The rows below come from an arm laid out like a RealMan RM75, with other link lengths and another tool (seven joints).
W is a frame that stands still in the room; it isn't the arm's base.
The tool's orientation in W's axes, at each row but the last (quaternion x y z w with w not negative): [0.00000, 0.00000, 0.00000, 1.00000]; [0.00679, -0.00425, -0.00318, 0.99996]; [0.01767, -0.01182, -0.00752, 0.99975]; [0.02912, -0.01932, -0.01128, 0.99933]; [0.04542, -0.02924, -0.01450, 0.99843]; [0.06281, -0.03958, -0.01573, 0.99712]
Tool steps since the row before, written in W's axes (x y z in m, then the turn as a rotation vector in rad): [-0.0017, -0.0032, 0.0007, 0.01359, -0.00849, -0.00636]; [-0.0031, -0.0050, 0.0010, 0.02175, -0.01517, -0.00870]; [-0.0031, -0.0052, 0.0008, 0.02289, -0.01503, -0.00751]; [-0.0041, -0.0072, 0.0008, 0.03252, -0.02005, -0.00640]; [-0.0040, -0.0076, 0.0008, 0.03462, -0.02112, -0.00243]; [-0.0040, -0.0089, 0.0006, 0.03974, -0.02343, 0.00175]
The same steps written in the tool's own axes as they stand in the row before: [-0.0017, -0.0032, 0.0007, 0.01359, -0.00849, -0.00636]; [-0.0031, -0.0050, 0.0011, 0.02177, -0.01515, -0.00868]; [-0.0030, -0.0052, 0.0011, 0.02294, -0.01495, -0.00752]; [-0.0039, -0.0072, 0.0014, 0.03272, -0.01969, -0.00650]; [-0.0037, -0.0076, 0.0017, 0.03508, -0.02034, -0.00259]; [-0.0036, -0.0089, 0.0020, 0.04058, -0.02196, 0.00142]
